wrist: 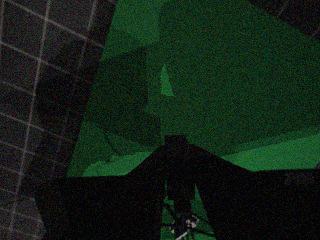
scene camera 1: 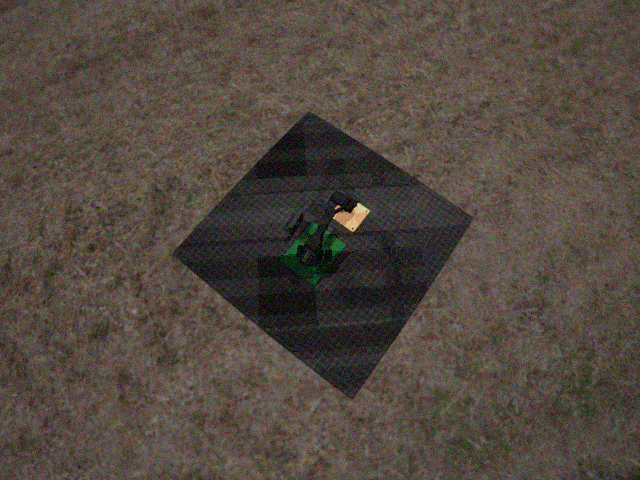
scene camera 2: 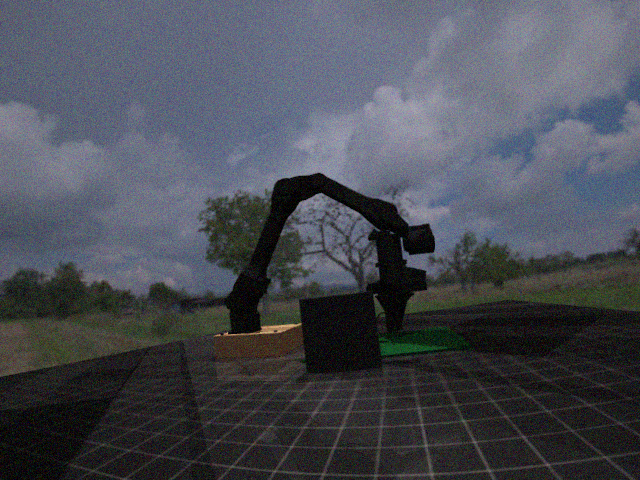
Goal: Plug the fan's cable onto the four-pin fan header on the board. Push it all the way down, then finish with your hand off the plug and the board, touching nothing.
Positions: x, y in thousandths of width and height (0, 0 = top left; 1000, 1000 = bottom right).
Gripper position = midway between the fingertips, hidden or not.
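My gripper (scene camera 2: 620, 676), (wrist: 552, 627). Black fan plug (wrist: 564, 677). Green board (scene camera 2: 634, 716), (wrist: 733, 356), (scene camera 1: 487, 572). Black fan (scene camera 2: 530, 693).
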